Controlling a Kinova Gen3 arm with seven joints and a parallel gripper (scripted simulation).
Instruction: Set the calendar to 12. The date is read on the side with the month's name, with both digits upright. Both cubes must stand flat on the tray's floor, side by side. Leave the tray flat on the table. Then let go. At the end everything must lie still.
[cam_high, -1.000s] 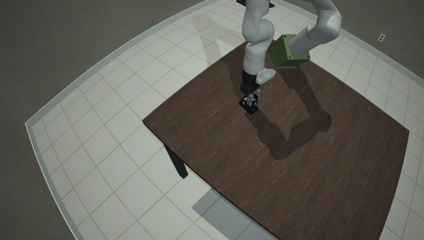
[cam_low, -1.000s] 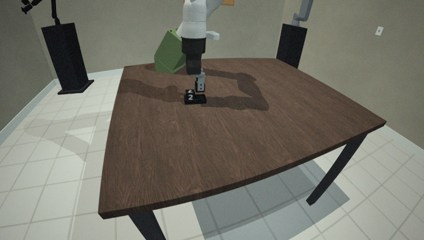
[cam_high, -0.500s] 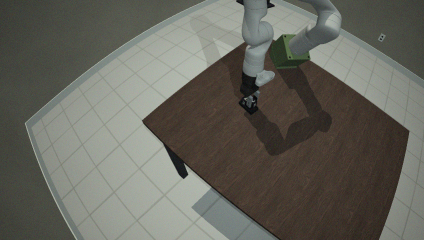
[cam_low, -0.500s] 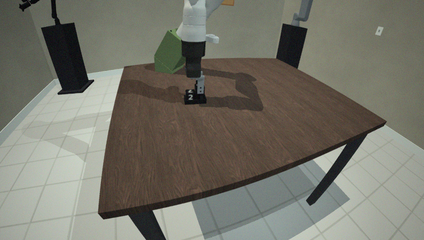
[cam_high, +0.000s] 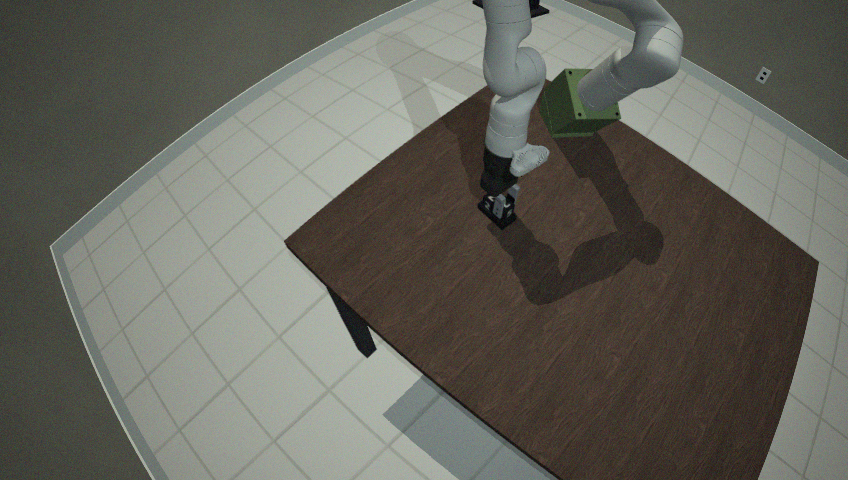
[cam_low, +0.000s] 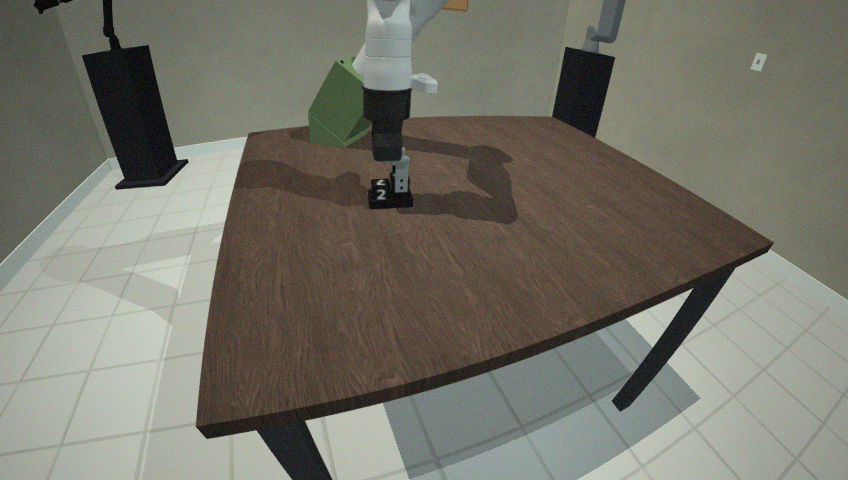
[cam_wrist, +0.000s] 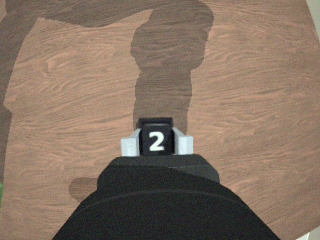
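Now: hand 20 mm to the left of the black tray and 40 mm above it.
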